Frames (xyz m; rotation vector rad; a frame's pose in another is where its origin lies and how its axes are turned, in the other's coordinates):
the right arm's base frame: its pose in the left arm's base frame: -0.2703 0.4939 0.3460 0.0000 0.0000 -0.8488
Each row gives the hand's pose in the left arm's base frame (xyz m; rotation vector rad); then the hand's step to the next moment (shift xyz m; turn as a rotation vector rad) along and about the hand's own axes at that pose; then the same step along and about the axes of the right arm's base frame.
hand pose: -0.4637 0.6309 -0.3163 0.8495 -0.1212 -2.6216
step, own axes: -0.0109 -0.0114 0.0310 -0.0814 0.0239 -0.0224
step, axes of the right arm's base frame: -0.0192 -0.0012 0.0290 0.0465 0.0676 0.0310
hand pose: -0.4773 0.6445 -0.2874 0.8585 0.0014 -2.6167
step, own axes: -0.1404 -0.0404 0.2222 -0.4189 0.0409 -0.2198
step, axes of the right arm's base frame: -0.0709 0.0124 0.2560 0.1930 0.4289 0.0651
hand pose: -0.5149 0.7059 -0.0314 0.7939 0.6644 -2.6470
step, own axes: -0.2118 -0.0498 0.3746 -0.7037 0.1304 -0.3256
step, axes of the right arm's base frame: 0.0780 -0.0883 0.4169 0.3840 0.6754 0.1206
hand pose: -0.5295 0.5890 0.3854 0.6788 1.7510 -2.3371
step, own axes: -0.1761 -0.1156 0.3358 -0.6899 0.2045 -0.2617
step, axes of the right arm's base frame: 0.2448 -0.1847 0.2512 0.4437 0.6208 0.0638
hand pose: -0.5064 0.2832 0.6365 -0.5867 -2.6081 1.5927
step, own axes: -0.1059 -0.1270 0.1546 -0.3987 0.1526 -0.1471
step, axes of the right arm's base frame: 0.1813 -0.1244 0.0539 0.2548 0.3727 0.0052
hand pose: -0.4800 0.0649 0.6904 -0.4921 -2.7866 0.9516
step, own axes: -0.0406 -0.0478 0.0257 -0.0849 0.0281 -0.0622
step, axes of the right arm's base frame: 0.0612 -0.0282 0.0076 0.0480 0.0937 0.0281
